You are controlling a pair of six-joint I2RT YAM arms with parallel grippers.
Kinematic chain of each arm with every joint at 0, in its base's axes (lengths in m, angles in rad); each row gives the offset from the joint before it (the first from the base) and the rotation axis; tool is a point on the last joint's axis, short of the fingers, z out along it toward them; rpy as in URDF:
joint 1: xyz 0 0 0.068 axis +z
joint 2: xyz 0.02 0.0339 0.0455 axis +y
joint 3: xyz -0.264 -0.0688 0 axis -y
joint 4: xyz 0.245 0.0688 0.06 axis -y
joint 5: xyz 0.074 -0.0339 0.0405 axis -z
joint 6: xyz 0.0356 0 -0.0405 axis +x
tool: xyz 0 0 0 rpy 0 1.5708 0
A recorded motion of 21 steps. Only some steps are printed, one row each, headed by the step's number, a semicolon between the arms.
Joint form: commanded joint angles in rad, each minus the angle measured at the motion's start. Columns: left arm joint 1, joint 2, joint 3, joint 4, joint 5, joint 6; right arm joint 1, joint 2, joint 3, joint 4, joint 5, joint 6.
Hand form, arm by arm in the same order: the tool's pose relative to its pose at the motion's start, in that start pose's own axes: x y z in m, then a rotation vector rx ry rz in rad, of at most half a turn. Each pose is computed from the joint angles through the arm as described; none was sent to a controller.
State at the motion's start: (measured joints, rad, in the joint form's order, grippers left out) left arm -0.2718 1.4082 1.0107 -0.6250 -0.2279 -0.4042; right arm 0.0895 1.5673 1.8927 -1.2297 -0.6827 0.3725
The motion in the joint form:
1: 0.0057 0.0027 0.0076 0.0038 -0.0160 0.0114; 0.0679 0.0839 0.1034 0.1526 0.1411 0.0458
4: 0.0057 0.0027 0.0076 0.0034 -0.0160 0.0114; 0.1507 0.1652 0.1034 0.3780 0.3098 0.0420
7: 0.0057 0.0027 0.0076 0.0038 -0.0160 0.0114; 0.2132 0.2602 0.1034 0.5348 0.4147 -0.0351
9: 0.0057 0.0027 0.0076 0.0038 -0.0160 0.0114; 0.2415 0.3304 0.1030 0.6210 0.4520 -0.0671
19: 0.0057 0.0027 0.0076 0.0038 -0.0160 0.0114; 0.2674 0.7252 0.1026 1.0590 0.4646 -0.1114
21: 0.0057 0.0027 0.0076 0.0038 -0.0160 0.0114; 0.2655 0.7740 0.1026 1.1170 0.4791 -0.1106
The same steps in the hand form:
1: -0.0031 0.0012 -0.0003 -0.0147 -0.0141 0.0046; -0.0284 0.0198 0.0189 0.0437 -0.1399 -0.0938
4: -0.0030 0.0012 -0.0003 -0.0148 -0.0138 0.0047; -0.0509 0.0304 0.0613 0.0960 -0.2791 -0.2063
7: -0.0031 0.0012 -0.0003 -0.0147 -0.0141 0.0046; -0.0646 0.0328 0.1085 0.1378 -0.3402 -0.3325
9: -0.0031 0.0012 -0.0003 -0.0147 -0.0141 0.0046; -0.0711 0.0286 0.1418 0.1522 -0.3535 -0.3812
19: -0.0031 0.0012 -0.0003 -0.0147 -0.0141 0.0046; -0.0892 -0.0514 0.3026 0.1372 -0.3792 -0.4527
21: -0.0031 0.0012 -0.0003 -0.0147 -0.0141 0.0046; -0.0890 -0.0653 0.3198 0.1473 -0.3951 -0.4516

